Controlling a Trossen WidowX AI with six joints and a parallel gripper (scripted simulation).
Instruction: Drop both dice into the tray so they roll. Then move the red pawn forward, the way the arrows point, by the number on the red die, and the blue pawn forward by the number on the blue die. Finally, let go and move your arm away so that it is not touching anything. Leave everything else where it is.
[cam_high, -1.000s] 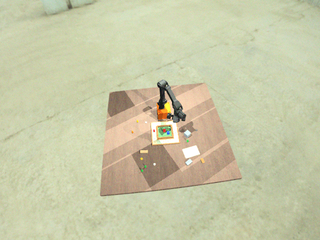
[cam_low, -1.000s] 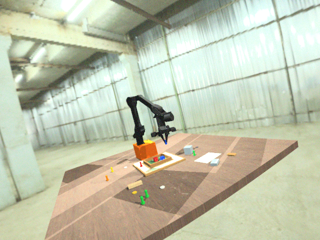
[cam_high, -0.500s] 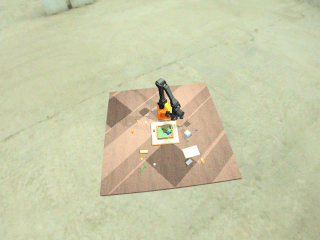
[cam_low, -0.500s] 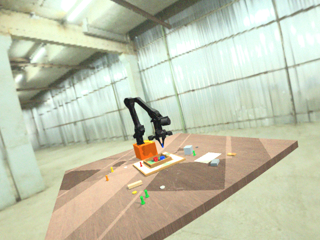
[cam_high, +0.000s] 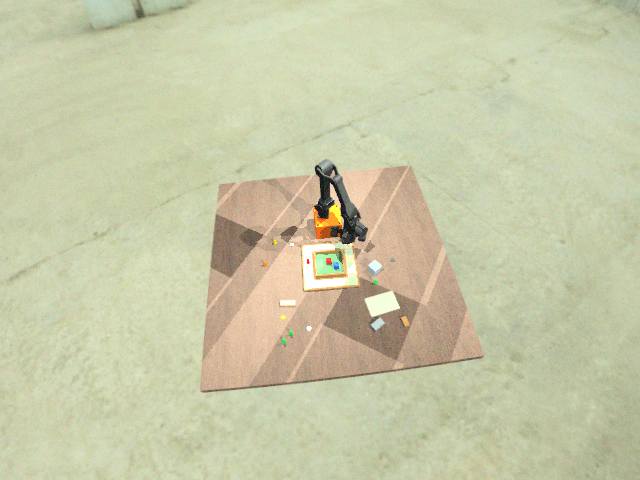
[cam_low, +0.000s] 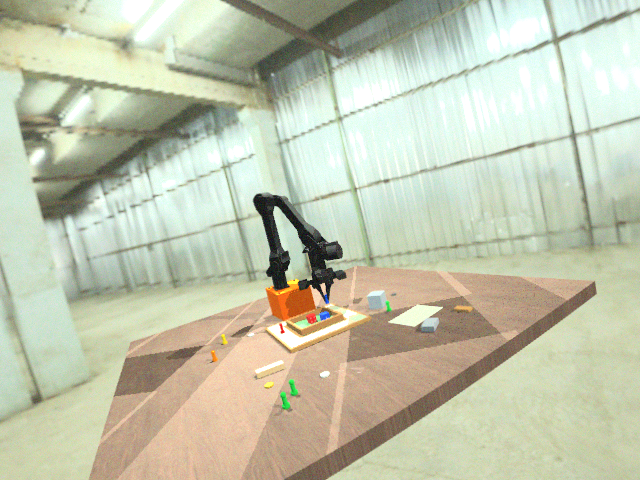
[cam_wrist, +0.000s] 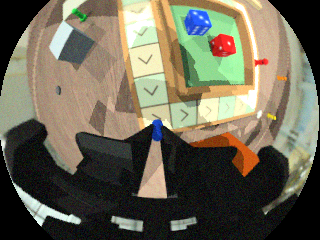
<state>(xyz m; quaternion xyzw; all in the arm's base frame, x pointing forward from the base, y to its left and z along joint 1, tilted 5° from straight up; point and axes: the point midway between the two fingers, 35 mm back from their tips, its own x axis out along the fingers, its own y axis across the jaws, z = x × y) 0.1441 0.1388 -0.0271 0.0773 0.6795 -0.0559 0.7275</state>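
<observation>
Now: gripper tip 10 mm below the blue pawn. From my gripper tip the other things lie so: cream sheet 340 mm ahead, 170 mm to the left, 40 mm below; then grey cube 150 mm ahead, 140 mm to the left, 10 mm below; then red pawn 210 mm to the right, 120 mm ahead, 10 mm below.
</observation>
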